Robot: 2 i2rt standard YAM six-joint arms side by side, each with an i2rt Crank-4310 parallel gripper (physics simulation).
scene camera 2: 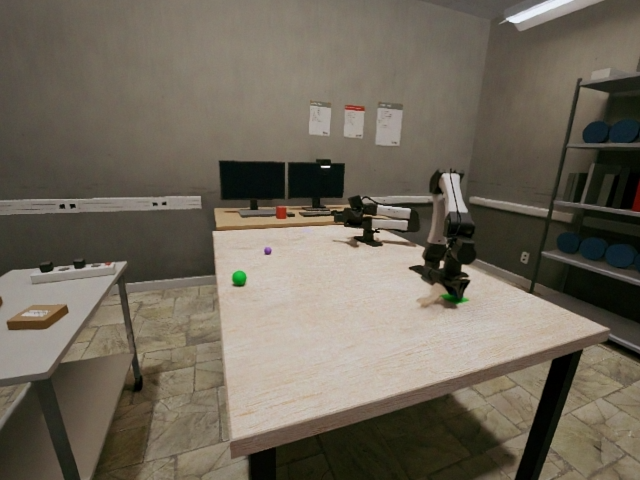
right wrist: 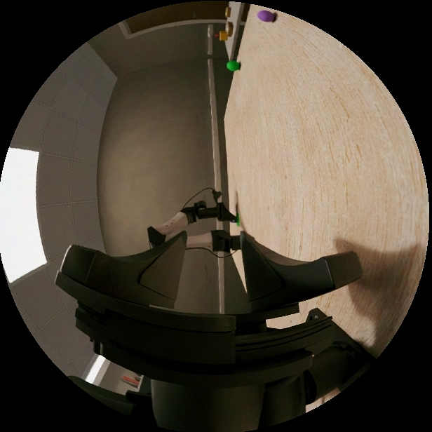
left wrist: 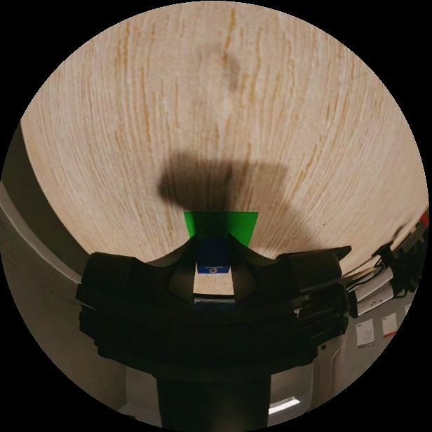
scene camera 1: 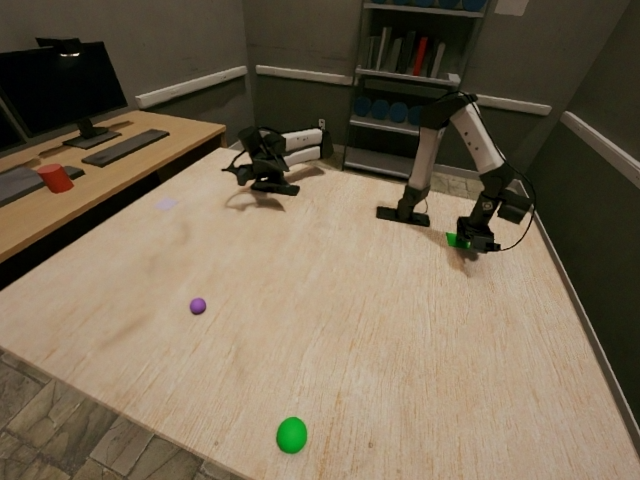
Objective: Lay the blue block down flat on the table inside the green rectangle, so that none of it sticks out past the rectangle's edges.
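My left gripper points down at the green rectangle, which lies on the table. It is shut on the blue block, whose face shows between the fingers in the left wrist view. The block and fingers hide part of the rectangle; the block is low over it, but whether it touches the table cannot be told. The scene cameras do not show the block clearly. My right gripper is open and empty, over the far left of the table in scene camera 1.
A purple ball and a green ball lie on the table. A pale purple patch lies near the desk. The left arm's base stands close to the rectangle.
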